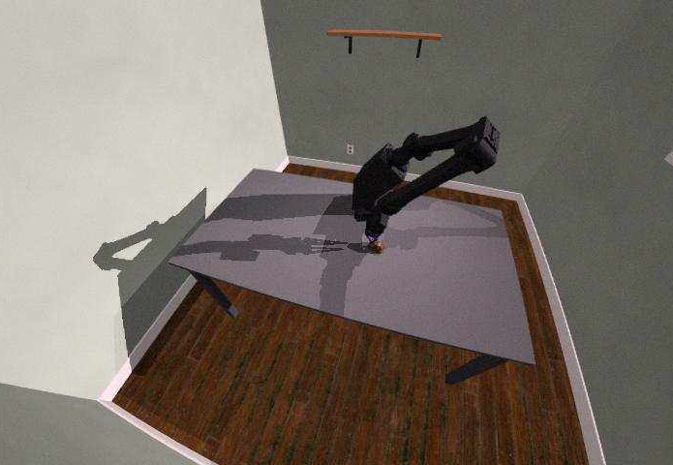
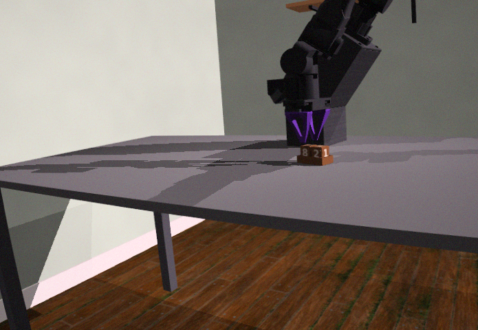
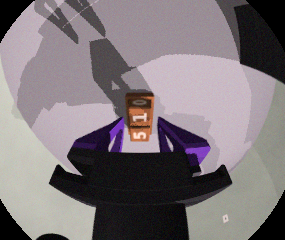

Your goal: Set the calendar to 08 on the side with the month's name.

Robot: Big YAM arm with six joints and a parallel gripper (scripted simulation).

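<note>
The brown digit cube lies 3 cm below my hand. Also, from my hand: brown calendar tray: 1 cm ahead, 2 cm to the left, 5 cm below.
</note>
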